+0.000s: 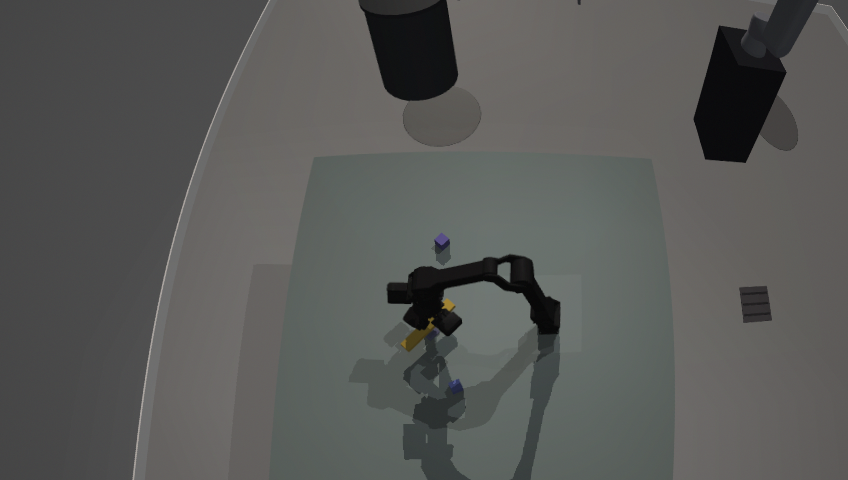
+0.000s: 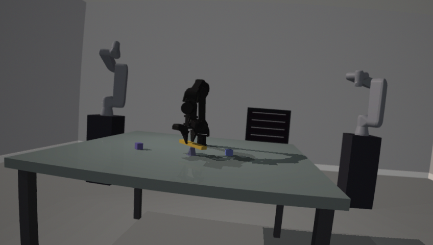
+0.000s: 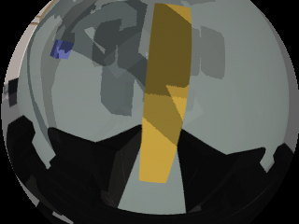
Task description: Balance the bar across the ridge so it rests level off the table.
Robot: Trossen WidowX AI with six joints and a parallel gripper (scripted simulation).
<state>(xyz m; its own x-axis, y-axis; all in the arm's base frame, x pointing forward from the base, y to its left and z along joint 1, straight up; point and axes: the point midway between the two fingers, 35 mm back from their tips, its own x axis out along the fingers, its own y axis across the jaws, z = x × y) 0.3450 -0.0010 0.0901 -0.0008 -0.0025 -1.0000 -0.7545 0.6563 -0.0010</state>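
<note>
My gripper tip is 20 mm to the right of the yellow bar and 20 mm short of it. The rest, counted from my gripper tip: purple cube (280 mm to the right, 40 mm below).
</note>
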